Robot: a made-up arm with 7 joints.
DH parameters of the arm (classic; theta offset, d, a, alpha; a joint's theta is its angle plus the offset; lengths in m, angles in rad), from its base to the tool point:
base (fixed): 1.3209 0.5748 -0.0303 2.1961
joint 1: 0 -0.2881 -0.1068 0.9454
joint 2: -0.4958 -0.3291 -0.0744 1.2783
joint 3: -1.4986 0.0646 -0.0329 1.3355
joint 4: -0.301 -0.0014 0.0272 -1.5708
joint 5: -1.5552 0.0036 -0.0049 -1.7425
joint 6: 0 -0.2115 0.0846 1.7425
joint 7: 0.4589 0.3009 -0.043 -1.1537
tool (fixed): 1.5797 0.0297 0 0
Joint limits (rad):
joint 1: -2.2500..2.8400
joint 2: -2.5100..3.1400
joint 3: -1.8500..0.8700
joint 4: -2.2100..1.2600
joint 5: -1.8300..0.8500
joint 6: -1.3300..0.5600
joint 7: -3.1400..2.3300
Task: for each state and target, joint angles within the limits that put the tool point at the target. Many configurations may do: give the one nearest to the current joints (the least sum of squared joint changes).
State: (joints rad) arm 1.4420 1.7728 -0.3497 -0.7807 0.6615 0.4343 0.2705
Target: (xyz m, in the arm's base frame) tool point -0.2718 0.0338 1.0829
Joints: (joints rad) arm 1.8332 1.9182 -0.6961 -0.1436 0.2049 0.5600 0.2329
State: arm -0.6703 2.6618 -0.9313 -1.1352 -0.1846 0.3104 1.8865
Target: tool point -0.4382 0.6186 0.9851
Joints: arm -1.1177 2.5868 -0.7717 -1.5132 -0.5057 -0.1593 1.8614
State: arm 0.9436 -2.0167 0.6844 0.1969 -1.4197 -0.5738 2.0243
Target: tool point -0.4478 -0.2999 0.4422
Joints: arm 1.0907 -2.2140 0.5450 0.2298 -1.5176 -0.5607 2.0551
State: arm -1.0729 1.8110 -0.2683 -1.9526 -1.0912 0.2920 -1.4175
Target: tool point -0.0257 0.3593 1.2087
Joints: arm -1.0973 1.4989 0.3473 -2.2100 -1.3493 -0.2053 -1.3129
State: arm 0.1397 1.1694 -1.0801 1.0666 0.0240 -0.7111 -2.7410
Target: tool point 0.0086 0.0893 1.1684
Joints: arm 0.2022 1.3716 -1.3605 1.2016 -0.0772 -0.9860 -2.7644
